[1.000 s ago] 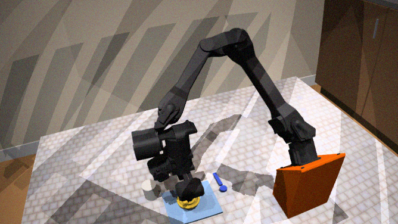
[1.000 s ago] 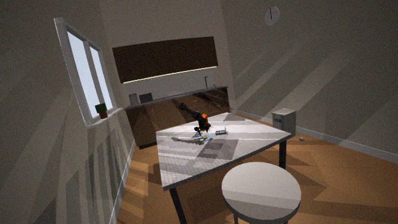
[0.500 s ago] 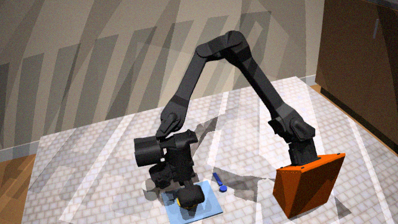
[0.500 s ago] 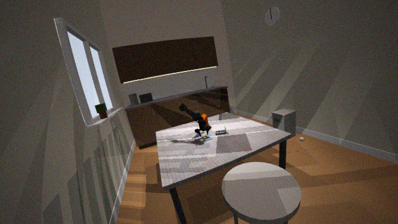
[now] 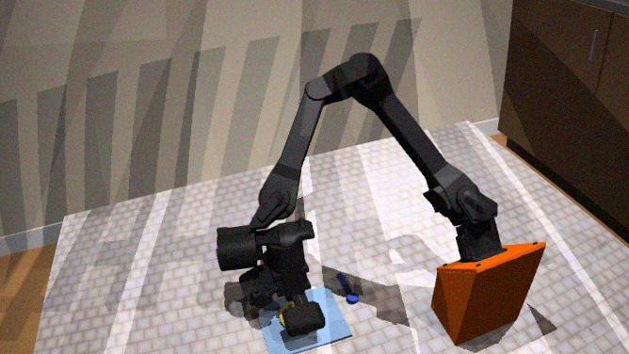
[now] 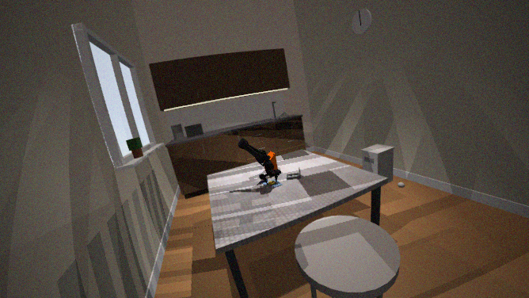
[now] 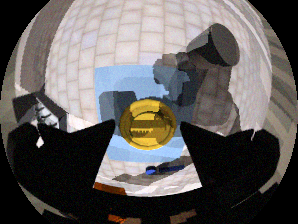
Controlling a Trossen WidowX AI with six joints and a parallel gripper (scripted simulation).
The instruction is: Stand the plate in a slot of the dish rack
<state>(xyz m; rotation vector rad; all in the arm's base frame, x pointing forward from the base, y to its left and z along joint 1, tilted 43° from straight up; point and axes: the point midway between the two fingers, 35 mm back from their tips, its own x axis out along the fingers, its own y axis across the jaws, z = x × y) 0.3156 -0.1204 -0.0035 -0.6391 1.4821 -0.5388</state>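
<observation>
Now: the light blue mat 1 cm behind my gripper tip and 1 cm below it. The rest, counted from my gripper tip: blue spoon (11 cm behind, 4 cm to the right, 1 cm below); yellow plate (right at my gripper tip); cup (10 cm ahead, 6 cm to the right, 1 cm above).
</observation>
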